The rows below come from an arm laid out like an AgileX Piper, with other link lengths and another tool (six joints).
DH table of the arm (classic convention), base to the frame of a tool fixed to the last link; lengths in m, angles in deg. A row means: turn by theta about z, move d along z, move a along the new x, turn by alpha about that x. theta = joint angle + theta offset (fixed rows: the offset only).
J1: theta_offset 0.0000; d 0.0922; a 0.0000; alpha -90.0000
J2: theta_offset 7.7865; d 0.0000; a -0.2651; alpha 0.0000
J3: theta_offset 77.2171; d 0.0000; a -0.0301; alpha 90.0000
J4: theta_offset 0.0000; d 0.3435; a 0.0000; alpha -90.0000
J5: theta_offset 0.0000; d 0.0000; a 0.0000; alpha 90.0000
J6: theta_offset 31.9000; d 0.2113; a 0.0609; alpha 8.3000
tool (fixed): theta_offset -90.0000; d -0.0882; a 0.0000; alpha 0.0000
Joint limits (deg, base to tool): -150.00..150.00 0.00..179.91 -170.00..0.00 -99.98..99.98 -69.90..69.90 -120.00..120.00
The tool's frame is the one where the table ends.
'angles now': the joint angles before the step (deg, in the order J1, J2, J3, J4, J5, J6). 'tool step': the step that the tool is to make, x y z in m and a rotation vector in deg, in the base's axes. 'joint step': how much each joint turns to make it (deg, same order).
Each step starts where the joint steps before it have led.
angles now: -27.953 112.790 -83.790 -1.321 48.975 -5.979
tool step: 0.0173 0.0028 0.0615 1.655 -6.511 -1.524
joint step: 0.002 -2.991 -5.944 4.764 3.954 0.002
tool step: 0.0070 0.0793 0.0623 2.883 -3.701 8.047
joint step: 8.342 -6.769 -0.871 4.109 5.439 0.001
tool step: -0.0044 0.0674 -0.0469 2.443 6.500 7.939
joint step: 8.165 1.315 6.273 0.644 -0.683 -0.002
